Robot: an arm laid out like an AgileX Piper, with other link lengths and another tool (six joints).
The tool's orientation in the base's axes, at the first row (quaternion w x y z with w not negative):
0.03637 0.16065 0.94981 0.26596
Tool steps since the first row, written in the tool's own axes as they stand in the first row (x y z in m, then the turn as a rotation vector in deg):
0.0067 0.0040 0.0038 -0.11 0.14 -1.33
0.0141 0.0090 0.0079 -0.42 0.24 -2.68
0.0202 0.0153 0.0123 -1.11 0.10 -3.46
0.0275 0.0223 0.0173 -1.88 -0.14 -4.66
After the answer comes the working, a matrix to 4 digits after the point.
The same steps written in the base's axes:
-0.0046 0.0073 -0.0011 -0.06 -0.58 1.21
-0.0095 0.0157 -0.0019 0.05 -1.27 2.41
-0.0128 0.0250 -0.0023 0.54 -1.99 2.99
-0.0170 0.0355 -0.0028 1.02 -3.02 3.89

The tool's axes in the first row as the columns of a matrix, in the base's axes (rounded; the answer above uses it unrounded):
-0.9457 0.2858 0.1545
0.3245 0.8069 0.4935
0.0164 0.5169 -0.8559

